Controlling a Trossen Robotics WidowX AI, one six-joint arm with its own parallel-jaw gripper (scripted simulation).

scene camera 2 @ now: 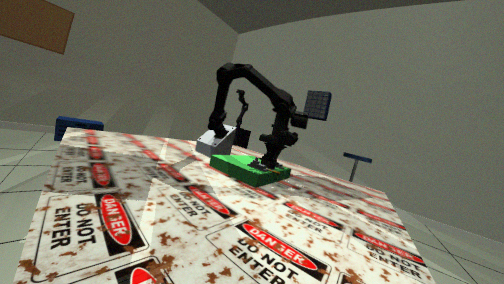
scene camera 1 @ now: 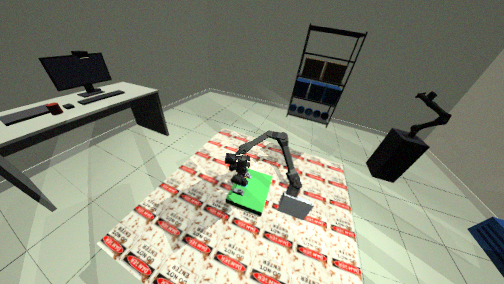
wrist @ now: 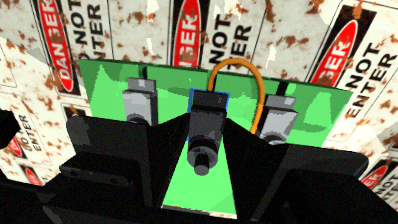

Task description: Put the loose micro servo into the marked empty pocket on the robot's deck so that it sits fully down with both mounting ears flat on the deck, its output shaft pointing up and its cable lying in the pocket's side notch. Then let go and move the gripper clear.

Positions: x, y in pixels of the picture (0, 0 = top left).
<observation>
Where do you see a deck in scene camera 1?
At 253, 200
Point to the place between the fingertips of the gripper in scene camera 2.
272, 160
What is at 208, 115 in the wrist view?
A dark micro servo.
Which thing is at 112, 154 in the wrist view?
The gripper.
</observation>
